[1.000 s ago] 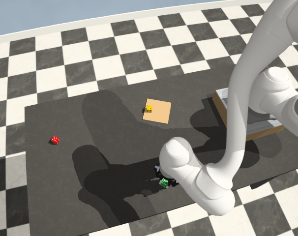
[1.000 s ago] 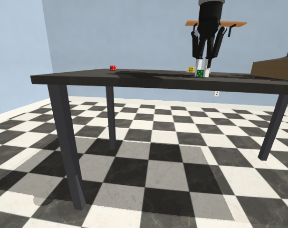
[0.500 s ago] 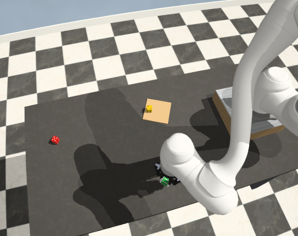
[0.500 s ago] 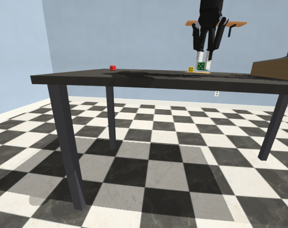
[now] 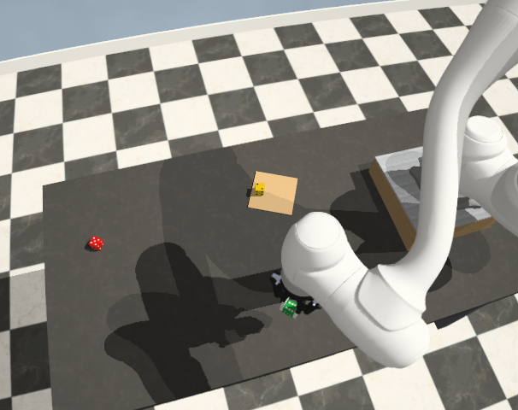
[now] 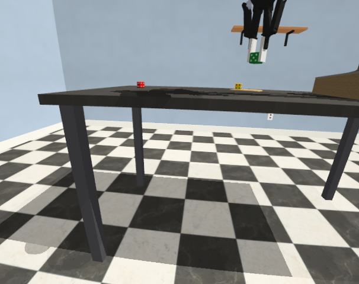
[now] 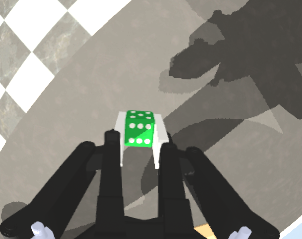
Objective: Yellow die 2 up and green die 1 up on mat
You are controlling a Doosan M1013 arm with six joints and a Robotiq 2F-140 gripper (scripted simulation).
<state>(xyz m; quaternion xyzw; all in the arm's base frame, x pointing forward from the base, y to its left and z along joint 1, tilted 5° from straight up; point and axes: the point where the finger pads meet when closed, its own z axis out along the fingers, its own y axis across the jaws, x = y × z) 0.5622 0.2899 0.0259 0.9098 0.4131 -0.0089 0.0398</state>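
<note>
Now: the green die 2 cm below my hand. Round my hand: tan mat 41 cm to the right, 13 cm below, 5 cm behind; yellow die 42 cm to the right, 12 cm below; red die 51 cm ahead, 31 cm to the right, 12 cm below.
</note>
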